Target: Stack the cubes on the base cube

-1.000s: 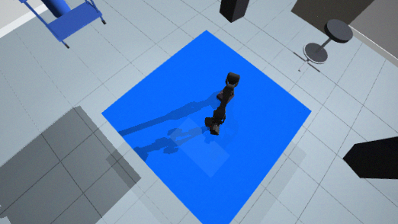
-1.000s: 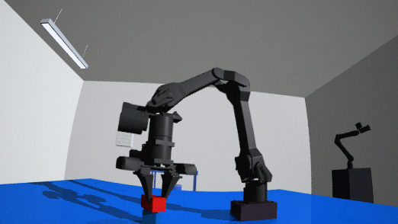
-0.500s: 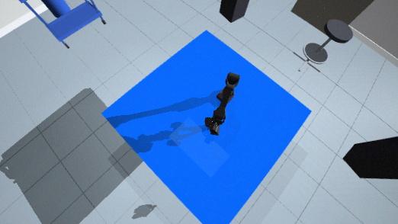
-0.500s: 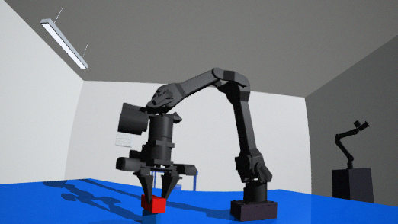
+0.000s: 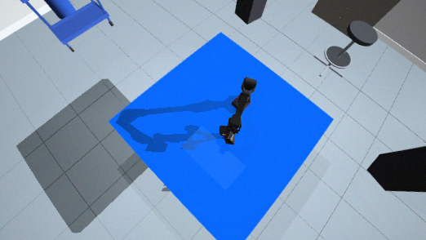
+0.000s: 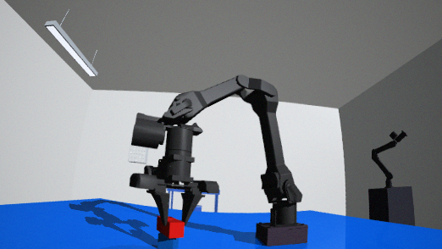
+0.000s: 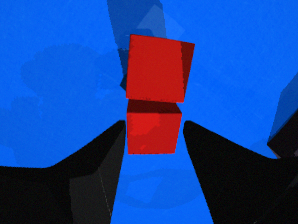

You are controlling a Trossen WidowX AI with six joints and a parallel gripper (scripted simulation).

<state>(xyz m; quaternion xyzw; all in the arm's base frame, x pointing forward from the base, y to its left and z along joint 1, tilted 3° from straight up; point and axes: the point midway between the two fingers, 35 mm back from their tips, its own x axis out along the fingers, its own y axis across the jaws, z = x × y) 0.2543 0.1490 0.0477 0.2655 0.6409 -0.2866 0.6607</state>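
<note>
My gripper tip is now 2 cm short of the blue base cube, 1 cm to the left of it and 4 cm above it.
</note>
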